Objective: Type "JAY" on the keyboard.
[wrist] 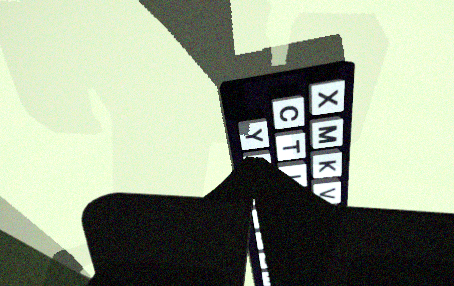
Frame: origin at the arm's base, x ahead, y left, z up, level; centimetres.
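Seen in the pictures: gripper, between the fingertips: (253,165).
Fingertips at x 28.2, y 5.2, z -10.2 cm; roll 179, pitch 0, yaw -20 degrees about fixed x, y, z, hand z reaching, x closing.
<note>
A point is followed by its place in that frame.
The black keyboard (247,96) {x 28.8, y 8.3, z -12.0 cm} runs down the middle of the wrist view, with its white keys turned sideways. The Y key (254,136) {x 28.6, y 6.2, z -11.5 cm} is at the left of its end, partly shaded at one corner. My gripper (253,165) {x 28.2, y 5.2, z -10.2 cm} is shut and empty. Its dark tips cover most of the key just below Y in the view, and that key's letter is hidden. I cannot tell whether the tips touch a key. A partly covered key (296,172) {x 30.4, y 3.4, z -11.5 cm} below T cannot be read for certain. No J or A can be made out; the fingers hide much of the keyboard.
The C key (288,113) {x 30.6, y 7.0, z -11.5 cm} and T key (291,146) {x 30.4, y 5.1, z -11.5 cm} form the middle row. The X key (327,97) {x 32.6, y 7.2, z -11.5 cm}, M key (327,133) {x 32.3, y 5.3, z -11.5 cm}, K key (326,165) {x 32.0, y 3.4, z -11.5 cm} and V key (326,193) {x 31.8, y 1.5, z -11.5 cm} run along the right. Dark shadows fall on the pale table (160,125) {x 23.1, y 8.0, z -13.1 cm} beyond the keyboard's end.
</note>
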